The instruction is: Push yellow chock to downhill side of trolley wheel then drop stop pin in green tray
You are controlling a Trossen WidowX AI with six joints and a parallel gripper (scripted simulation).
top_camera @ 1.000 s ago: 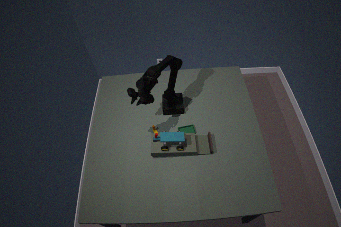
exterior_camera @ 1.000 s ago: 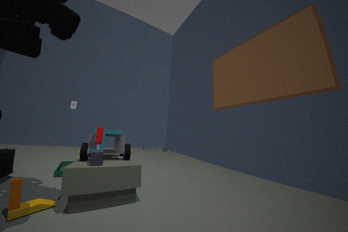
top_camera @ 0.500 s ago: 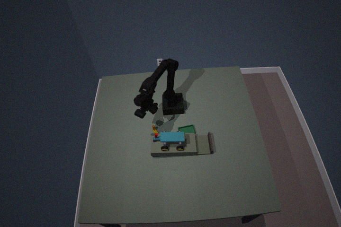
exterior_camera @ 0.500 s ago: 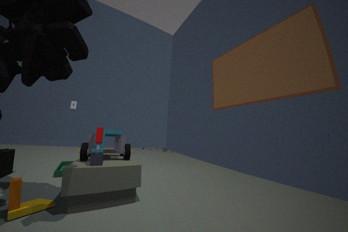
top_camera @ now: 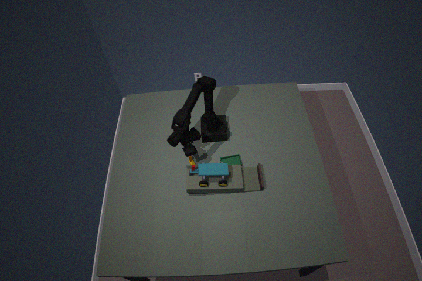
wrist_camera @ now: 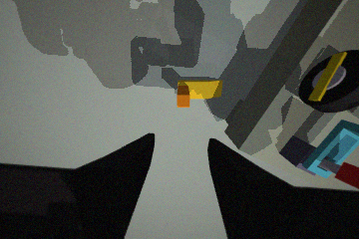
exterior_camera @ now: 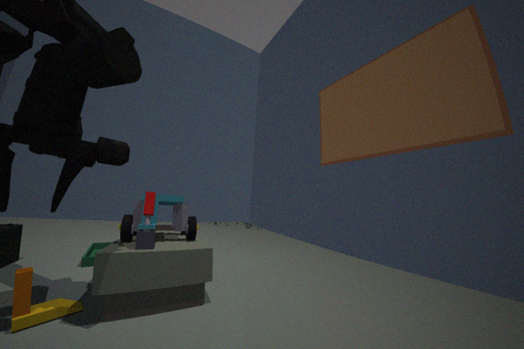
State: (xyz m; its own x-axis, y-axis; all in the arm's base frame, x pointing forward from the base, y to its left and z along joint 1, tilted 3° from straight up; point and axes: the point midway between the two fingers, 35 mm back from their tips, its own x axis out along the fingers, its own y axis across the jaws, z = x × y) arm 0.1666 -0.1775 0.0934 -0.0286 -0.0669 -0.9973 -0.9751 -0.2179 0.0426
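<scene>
Now: gripper tip 2 cm short of the yellow chock, 1 cm to the right of it and 11 cm above it. The rest, counted from my gripper tip: blue trolley: 17 cm ahead, 11 cm to the left, 2 cm below; grey ramp: 17 cm ahead, 12 cm to the left, 9 cm below; red-headed stop pin: 13 cm ahead, 1 cm to the left.
</scene>
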